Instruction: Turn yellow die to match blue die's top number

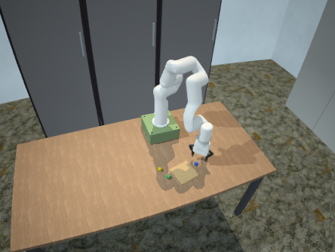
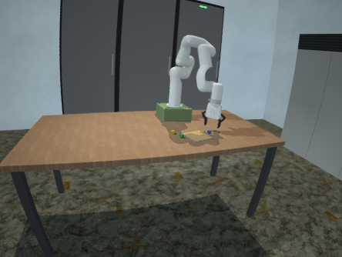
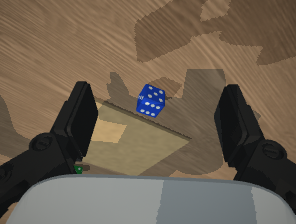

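The blue die lies 20 mm ahead of my hand, 30 mm to the right of it and 40 mm below it. Also, from my hand: yellow die (40 mm behind, 270 mm to the right, 40 mm below); then tan mat (40 mm ahead, 130 mm to the right, 50 mm below); then green die (40 mm ahead, 250 mm to the right, 40 mm below).
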